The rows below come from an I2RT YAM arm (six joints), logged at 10 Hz.
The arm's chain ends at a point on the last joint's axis. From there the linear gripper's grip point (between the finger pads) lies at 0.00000 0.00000 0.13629 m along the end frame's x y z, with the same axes.
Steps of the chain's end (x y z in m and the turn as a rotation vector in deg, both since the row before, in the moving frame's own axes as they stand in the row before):
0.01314 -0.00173 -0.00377 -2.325 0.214 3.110
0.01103 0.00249 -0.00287 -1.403 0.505 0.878
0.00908 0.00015 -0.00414 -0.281 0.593 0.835
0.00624 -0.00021 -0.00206 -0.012 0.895 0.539
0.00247 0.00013 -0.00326 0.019 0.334 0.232
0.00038 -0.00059 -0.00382 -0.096 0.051 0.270
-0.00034 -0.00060 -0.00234 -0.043 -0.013 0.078
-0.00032 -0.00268 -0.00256 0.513 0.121 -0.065
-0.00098 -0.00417 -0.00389 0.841 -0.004 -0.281
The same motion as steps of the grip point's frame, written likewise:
0.01350 0.00381 -0.00388 -2.325 0.214 3.110
0.01221 0.00584 -0.00292 -1.403 0.505 0.878
0.01049 0.00083 -0.00415 -0.281 0.593 0.835
0.00837 -0.00017 -0.00208 -0.012 0.895 0.539
0.00326 0.00009 -0.00326 0.019 0.334 0.232
0.00050 -0.00036 -0.00382 -0.096 0.051 0.270
-0.00037 -0.00050 -0.00234 -0.043 -0.013 0.078
-0.00003 -0.00390 -0.00257 0.513 0.121 -0.065
-0.00099 -0.00617 -0.00390 0.841 -0.004 -0.281

